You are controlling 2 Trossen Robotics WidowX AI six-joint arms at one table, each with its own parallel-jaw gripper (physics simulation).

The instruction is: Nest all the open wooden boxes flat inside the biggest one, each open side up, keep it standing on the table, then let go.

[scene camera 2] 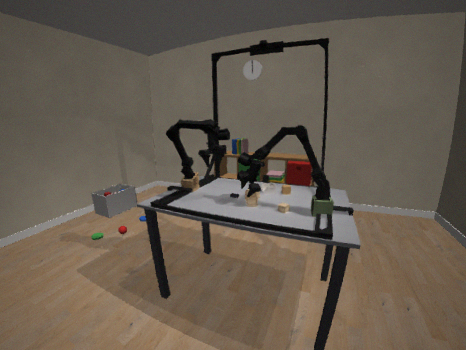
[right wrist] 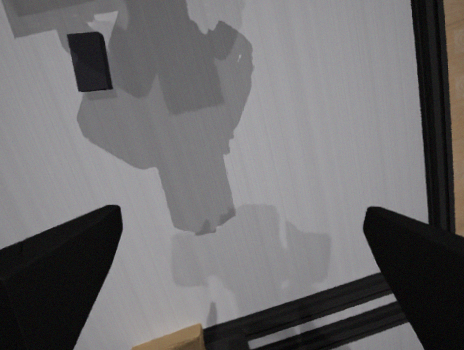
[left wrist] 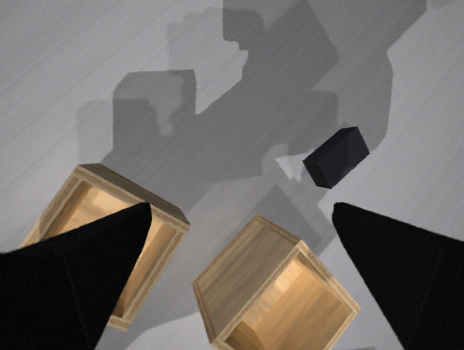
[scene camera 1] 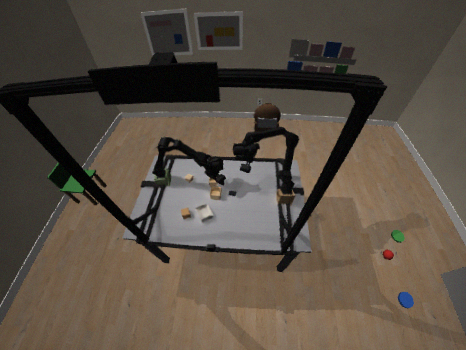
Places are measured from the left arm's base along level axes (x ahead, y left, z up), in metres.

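Where they show: left gripper, between the fingertips: (scene camera 2: 244, 192) (left wrist: 242, 211); right gripper, between the fingertips: (scene camera 2: 213, 166) (right wrist: 244, 217); left arm's base, origin of its link: (scene camera 2: 322, 198) (scene camera 1: 161, 174); right arm's base, origin of its link: (scene camera 2: 189, 176) (scene camera 1: 286, 191).
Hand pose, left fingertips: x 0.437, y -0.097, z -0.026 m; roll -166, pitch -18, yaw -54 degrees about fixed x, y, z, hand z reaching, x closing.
Observation:
Things, the pixels of their top centre, and the offset from my left fingertips.
- larger open wooden box, centre of its top: (left wrist: 295, 324) (scene camera 1: 215, 190) dx -0.036, dy -0.069, dz -0.002 m
- smaller open wooden box, centre of its top: (left wrist: 101, 254) (scene camera 2: 252, 197) (scene camera 1: 213, 179) dx -0.052, dy +0.041, dz -0.012 m
- small wooden piece, centre of its top: (scene camera 2: 283, 204) (scene camera 1: 188, 176) dx -0.235, dy +0.095, dz -0.023 m
- black block, centre of its top: (left wrist: 344, 157) (right wrist: 87, 62) (scene camera 2: 234, 194) (scene camera 1: 232, 192) dx +0.082, dy -0.070, dz -0.042 m
- white tray, centre of its top: (scene camera 1: 203, 210) (scene camera 2: 267, 184) dx -0.118, dy -0.214, dz -0.008 m
- brown block, centre of its top: (scene camera 1: 184, 211) (scene camera 2: 286, 186) dx -0.244, dy -0.210, dz -0.009 m
A larger open wooden box (scene camera 1: 215, 194) (left wrist: 280, 300) stands on the table near its middle. A smaller open wooden box (scene camera 1: 213, 184) (left wrist: 167, 240) stands beside it, open side up, partly hidden by a left finger. A wooden box (scene camera 2: 251, 201) shows under the left gripper in scene camera 2; I cannot tell which. Another small wooden piece (scene camera 1: 189, 177) (scene camera 2: 283, 207) lies apart; its open side is too small to make out. My left gripper (scene camera 1: 218, 180) (scene camera 2: 249, 188) (left wrist: 242, 211) is open above the two boxes. My right gripper (scene camera 1: 245, 168) (scene camera 2: 212, 156) (right wrist: 244, 217) is open and empty above the table.
A black block (scene camera 1: 232, 193) (scene camera 2: 234, 195) (left wrist: 337, 157) (right wrist: 91, 62) lies beside the boxes. A white tray (scene camera 1: 198, 209) and a brown block (scene camera 1: 186, 213) (scene camera 2: 286, 189) lie nearer the front in scene camera 1. Black rails (right wrist: 435, 125) run along the table edges.

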